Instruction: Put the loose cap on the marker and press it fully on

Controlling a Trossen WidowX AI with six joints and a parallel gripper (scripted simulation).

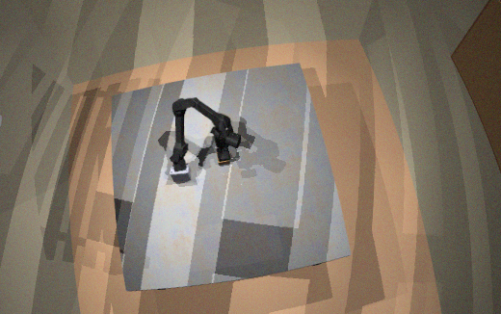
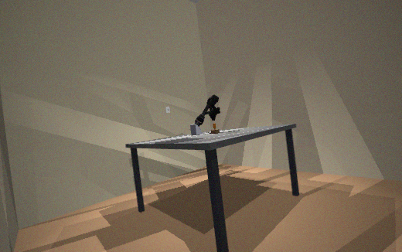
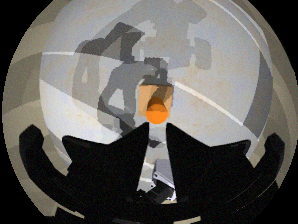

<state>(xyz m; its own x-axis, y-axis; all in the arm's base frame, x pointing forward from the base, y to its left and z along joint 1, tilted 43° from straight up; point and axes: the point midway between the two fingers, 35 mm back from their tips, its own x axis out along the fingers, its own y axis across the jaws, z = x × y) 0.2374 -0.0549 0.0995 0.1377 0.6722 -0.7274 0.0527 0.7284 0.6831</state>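
My gripper tip is 60 mm above the orange cap. From my gripper tip the other things lie so: holder block: 120 mm below.
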